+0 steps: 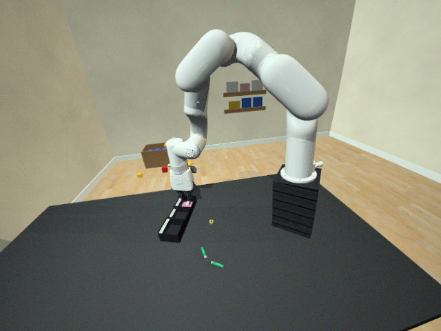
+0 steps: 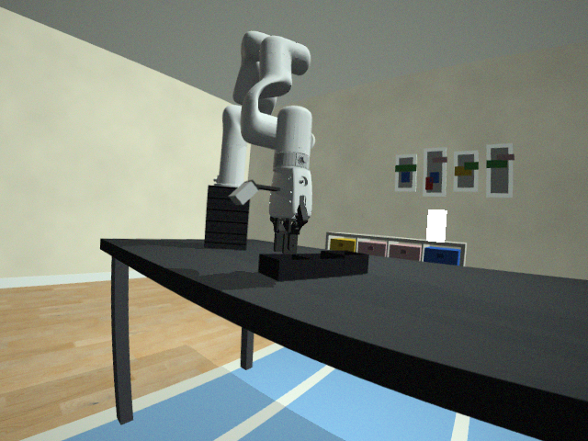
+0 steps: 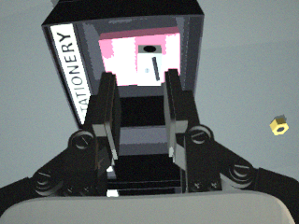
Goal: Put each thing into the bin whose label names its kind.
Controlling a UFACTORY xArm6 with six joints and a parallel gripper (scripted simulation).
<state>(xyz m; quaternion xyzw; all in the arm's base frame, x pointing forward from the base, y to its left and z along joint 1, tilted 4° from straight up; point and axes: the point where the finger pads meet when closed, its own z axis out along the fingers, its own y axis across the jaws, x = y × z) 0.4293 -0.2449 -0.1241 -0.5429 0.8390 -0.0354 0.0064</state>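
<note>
Now: hand 4 cm above the white part and 1 cm past it. Round my hand: pink flat pad 5 cm below; battery 28 cm to the left, 6 cm below, 3 cm behind; yellow hex nut 14 cm to the left, 9 cm behind, 6 cm below.
</note>
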